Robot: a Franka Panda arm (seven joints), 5 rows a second.
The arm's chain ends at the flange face. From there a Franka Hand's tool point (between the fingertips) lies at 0.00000 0.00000 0.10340 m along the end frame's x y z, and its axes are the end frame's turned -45 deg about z.
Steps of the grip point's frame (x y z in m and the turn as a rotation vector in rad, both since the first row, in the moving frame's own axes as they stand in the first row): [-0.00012, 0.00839, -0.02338, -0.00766, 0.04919, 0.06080]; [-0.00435, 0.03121, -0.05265, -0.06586, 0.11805, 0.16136]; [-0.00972, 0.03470, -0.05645, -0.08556, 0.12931, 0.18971]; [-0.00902, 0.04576, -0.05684, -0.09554, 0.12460, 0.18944]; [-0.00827, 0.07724, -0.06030, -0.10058, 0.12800, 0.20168]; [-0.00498, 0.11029, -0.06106, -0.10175, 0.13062, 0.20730]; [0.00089, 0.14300, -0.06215, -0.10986, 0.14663, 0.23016]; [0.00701, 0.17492, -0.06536, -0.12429, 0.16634, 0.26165]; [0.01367, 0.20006, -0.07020, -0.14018, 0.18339, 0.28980]
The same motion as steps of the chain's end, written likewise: [0.00160, 0.00892, -0.02325, 0.02937, 0.04020, 0.06080]; [0.00534, 0.02785, -0.05171, 0.03690, 0.13004, 0.16136]; [0.00181, 0.03309, -0.05521, 0.03094, 0.15194, 0.18971]; [0.00985, 0.03932, -0.05557, 0.02055, 0.15566, 0.18944]; [0.03204, 0.06077, -0.05894, 0.01939, 0.16163, 0.20168]; [0.05746, 0.08184, -0.05965, 0.02041, 0.16431, 0.20730]; [0.08295, 0.10099, -0.06043, 0.02600, 0.18137, 0.23016]; [0.10739, 0.11899, -0.06315, 0.02973, 0.20551, 0.26165]; [0.12756, 0.13150, -0.06748, 0.03055, 0.22880, 0.28980]
